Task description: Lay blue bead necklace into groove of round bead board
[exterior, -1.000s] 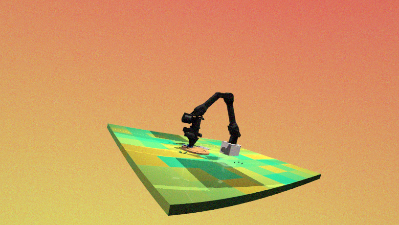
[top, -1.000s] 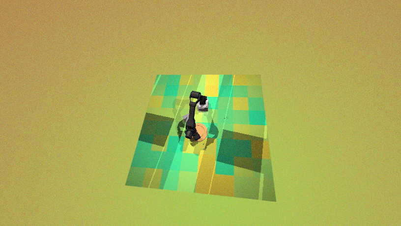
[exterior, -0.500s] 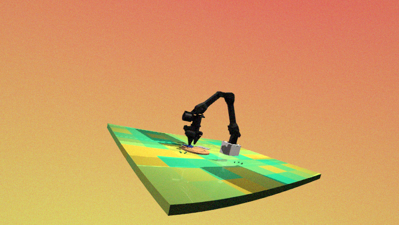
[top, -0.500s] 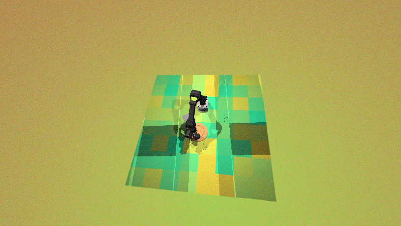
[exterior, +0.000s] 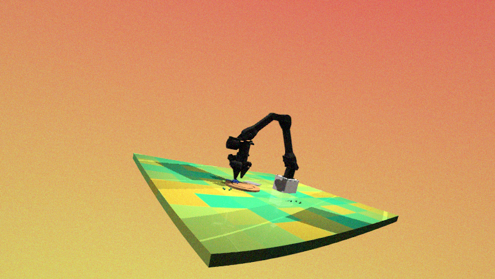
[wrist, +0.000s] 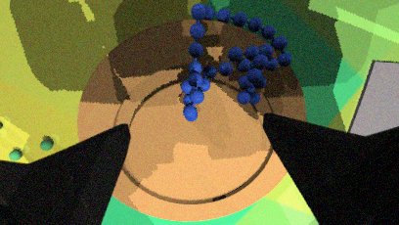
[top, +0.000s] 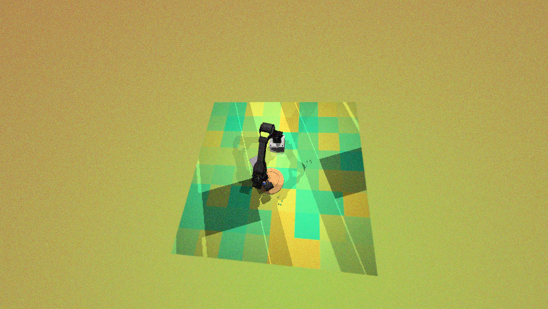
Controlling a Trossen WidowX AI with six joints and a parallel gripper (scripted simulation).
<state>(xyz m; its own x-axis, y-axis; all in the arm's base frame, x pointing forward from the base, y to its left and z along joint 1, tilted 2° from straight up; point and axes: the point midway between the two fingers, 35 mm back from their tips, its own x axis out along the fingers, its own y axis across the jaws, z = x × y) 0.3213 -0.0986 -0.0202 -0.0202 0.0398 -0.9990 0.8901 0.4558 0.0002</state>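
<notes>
The round bead board lies 2 cm behind my gripper tip, 3 cm to the left of it and 3 cm below it. Also, from my gripper tip: flat grey piece (19 cm behind, 7 cm to the right, 4 cm below).
</notes>
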